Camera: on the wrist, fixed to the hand. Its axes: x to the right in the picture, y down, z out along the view.
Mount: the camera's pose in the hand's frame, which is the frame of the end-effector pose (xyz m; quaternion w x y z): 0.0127 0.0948 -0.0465 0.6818 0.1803 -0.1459 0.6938
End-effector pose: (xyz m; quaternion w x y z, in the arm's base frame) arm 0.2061 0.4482 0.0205 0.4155 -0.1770 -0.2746 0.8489
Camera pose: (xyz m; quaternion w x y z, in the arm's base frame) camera 0.1655 0.4255 -0.0751 0.3138 0.1124 -0.0280 -0.9424
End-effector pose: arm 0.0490 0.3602 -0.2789 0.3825 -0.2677 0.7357 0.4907
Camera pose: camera -0.0450 0.3524 -0.2299 0.0759 0.4685 0.7200 0.5063
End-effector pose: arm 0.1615 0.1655 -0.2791 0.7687 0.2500 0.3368 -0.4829
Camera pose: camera 0.2389 0.2299 -0.3133 0.8632 0.4723 -0.1430 0.1069
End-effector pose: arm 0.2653 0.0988 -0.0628 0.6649 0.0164 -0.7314 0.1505
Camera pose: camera 0.2876 0.2027 -0.0659 0.2392 -0.3544 -0.5799 0.6934
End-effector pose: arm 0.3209 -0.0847 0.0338 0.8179 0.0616 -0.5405 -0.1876
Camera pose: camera 0.3902 -0.0068 0.0545 0.5978 -0.2129 -0.5644 0.5280
